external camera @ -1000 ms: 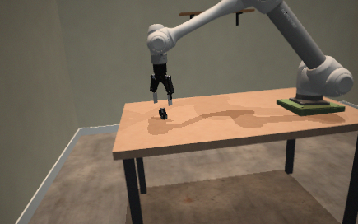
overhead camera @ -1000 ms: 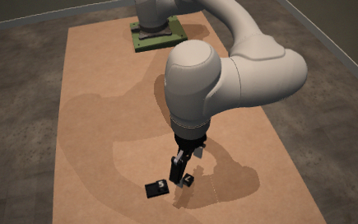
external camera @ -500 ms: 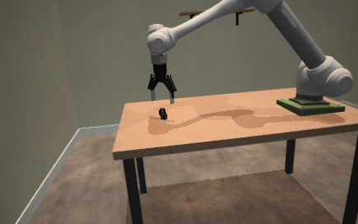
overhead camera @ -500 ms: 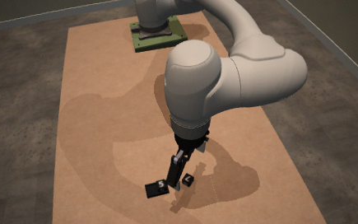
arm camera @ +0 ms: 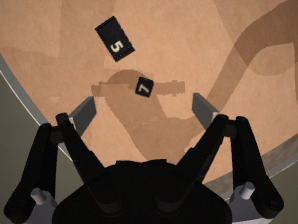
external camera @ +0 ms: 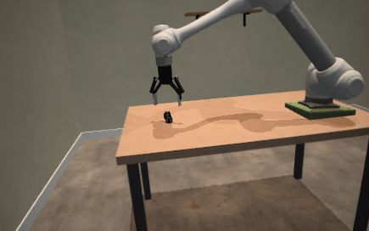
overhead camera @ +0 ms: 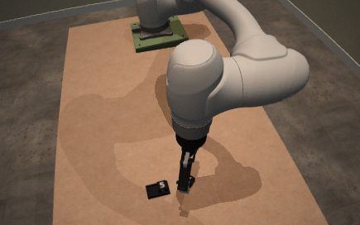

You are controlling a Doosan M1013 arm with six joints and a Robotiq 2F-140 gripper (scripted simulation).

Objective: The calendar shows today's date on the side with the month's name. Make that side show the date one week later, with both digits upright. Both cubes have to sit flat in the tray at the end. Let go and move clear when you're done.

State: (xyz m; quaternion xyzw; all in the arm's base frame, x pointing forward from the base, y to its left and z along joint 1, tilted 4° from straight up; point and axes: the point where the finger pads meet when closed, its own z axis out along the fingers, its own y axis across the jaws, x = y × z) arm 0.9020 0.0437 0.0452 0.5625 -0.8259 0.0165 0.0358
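Now: the black cube 10 cm below my hand.
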